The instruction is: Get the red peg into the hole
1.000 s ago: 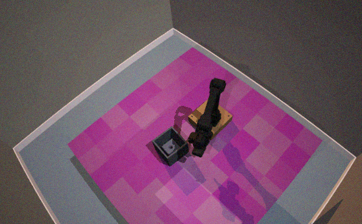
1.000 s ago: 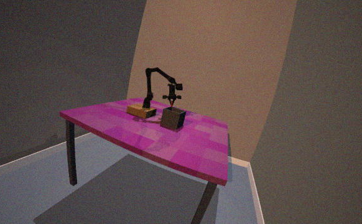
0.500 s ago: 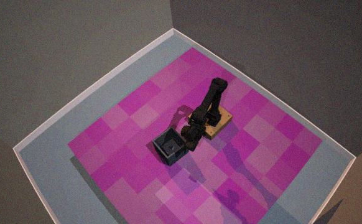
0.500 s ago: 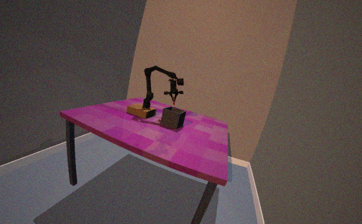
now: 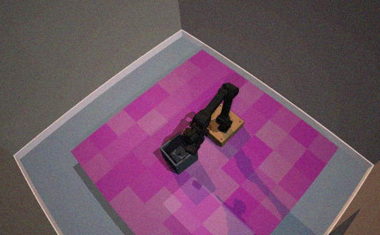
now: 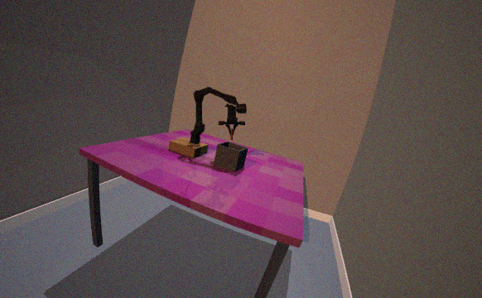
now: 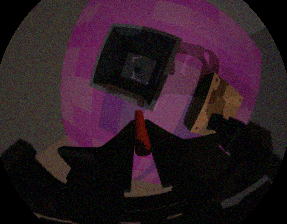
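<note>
My gripper tip is now 4 cm short of the light plate, 10 cm to the left of it and 14 cm above it. Also, from my gripper tip: red peg: 1 cm above.
</note>
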